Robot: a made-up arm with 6 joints.
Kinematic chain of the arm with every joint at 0, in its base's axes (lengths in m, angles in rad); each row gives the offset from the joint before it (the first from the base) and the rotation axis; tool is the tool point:
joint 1: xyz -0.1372 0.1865 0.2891 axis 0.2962 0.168 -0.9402
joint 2: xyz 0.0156 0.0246 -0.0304 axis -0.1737 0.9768 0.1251
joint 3: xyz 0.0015 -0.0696 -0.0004 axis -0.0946 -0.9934 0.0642
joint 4: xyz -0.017 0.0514 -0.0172 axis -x
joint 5: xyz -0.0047 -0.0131 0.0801 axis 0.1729 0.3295 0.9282
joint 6: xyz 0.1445 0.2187 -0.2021 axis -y
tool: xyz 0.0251 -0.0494 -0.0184
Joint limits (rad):
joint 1: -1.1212..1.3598
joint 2: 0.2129..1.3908
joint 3: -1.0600..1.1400
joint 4: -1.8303..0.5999
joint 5: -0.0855..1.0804
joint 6: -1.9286..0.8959
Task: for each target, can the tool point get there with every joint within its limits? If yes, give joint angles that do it. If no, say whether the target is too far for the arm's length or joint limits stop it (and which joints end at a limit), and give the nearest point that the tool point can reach.
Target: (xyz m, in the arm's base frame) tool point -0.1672 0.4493 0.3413
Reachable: yes | joints 0.6471 1.1168 0.9640 -0.7479 0.9395 -0.7829
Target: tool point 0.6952 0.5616 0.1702
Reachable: no: too far | nearest point 0.1369 0.3106 0.2336 | short by 0.615 m
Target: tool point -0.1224 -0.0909 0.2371
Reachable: no: joint limits stop it (at a limit: joint 1, joint 2, joint 4, joint 5) | nearest point -0.1939 -0.0468 0.1977 | short by 0.093 m
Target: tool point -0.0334 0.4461 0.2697
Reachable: yes | joints 1.0234 1.0811 0.6381 -0.3224 0.7010 -0.7417
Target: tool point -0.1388 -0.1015 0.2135
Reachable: no: joint limits stop it (at a limit: joint 1, joint 2, joint 4, joint 5) | nearest point -0.1895 -0.0472 0.1889 | short by 0.078 m
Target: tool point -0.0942 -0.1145 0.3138
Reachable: no: joint limits stop it (at a limit: joint 1, joint 3, joint 4, joint 5, joint 6) | nearest point -0.0524 -0.0637 0.3244 | short by 0.067 m
